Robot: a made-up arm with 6 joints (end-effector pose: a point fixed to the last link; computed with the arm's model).
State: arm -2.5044 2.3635 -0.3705 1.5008 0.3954 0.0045
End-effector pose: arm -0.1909 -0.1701 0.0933 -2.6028 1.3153 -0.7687
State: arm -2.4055 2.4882 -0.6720 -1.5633 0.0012 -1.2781
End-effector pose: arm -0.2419 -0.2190 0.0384 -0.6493 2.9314 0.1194
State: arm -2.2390 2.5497 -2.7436 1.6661 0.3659 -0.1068
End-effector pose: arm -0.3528 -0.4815 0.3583 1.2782 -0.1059 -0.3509
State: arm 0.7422 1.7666 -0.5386 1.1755 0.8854 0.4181
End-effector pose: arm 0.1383 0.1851 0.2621 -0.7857 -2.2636 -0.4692
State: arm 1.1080 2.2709 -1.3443 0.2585 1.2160 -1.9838
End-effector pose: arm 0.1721 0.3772 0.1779 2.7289 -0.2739 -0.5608
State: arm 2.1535 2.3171 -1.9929 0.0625 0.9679 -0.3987
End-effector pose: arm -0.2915 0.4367 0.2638 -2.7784 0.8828 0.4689
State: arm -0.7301 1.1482 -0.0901 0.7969 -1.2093 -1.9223
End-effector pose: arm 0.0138 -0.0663 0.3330 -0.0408 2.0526 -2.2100
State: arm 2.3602 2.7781 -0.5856 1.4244 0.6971 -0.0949
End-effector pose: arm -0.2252 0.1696 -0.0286 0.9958 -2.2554 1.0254
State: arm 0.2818 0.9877 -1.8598 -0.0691 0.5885 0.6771
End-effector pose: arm -0.0189 -0.0079 0.6467 0.2415 1.2104 0.7652
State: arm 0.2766 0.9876 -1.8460 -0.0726 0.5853 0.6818
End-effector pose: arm -0.0166 -0.0072 0.6448 0.2489 1.2193 0.7588
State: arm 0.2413 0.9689 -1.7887 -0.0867 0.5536 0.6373
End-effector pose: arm -0.0170 -0.0070 0.6371 0.2395 1.2203 0.6736
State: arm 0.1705 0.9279 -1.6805 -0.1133 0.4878 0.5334
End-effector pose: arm -0.0211 -0.0069 0.6219 0.2076 1.2137 0.4944
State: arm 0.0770 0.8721 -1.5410 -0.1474 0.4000 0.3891
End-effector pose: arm -0.0284 -0.0056 0.6004 0.1568 1.2051 0.2540
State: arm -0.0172 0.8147 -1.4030 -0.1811 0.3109 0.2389
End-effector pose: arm -0.0369 -0.0027 0.5771 0.0984 1.1980 0.0099
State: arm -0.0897 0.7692 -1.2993 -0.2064 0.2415 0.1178
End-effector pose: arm -0.0442 0.0010 0.5584 0.0473 1.1915 -0.1808
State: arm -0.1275 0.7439 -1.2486 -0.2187 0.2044 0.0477
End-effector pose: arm -0.0491 0.0036 0.5488 0.0159 1.1835 -0.2851
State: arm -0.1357 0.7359 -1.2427 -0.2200 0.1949 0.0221
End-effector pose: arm -0.0520 0.0045 0.5477 0.0034 1.1731 -0.3158
